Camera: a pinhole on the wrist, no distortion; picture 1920 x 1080 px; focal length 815.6 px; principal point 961.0 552.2 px. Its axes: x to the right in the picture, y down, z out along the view. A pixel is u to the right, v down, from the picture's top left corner.
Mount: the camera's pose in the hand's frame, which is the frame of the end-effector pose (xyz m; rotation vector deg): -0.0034 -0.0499 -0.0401 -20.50 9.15 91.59
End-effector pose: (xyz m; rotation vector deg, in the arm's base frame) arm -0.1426 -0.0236 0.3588 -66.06 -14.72 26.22
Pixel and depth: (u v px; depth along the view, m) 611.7 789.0 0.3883
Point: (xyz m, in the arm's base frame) -0.4201 0.1684 0.5912
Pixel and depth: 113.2 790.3 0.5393
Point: -0.5094 0.2510 0.9980
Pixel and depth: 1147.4 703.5 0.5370
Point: -0.5213 0.3065 0.3146
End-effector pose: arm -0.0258 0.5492 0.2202 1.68 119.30 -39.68
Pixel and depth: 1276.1 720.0 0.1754
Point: 0.1053 0.5734 0.1963
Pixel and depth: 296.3 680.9 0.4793
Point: 0.3787 0.0953 0.2232
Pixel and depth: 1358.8 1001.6 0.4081
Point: 0.4031 0.7072 0.2157
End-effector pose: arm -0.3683 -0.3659 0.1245 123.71 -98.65 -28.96
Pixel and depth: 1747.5 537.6 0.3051
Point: -0.7285 -0.3973 0.1458
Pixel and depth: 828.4 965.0 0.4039
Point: -0.5823 -0.1283 -0.1535
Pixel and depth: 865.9 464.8 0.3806
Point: -0.5562 -0.3741 -0.1564
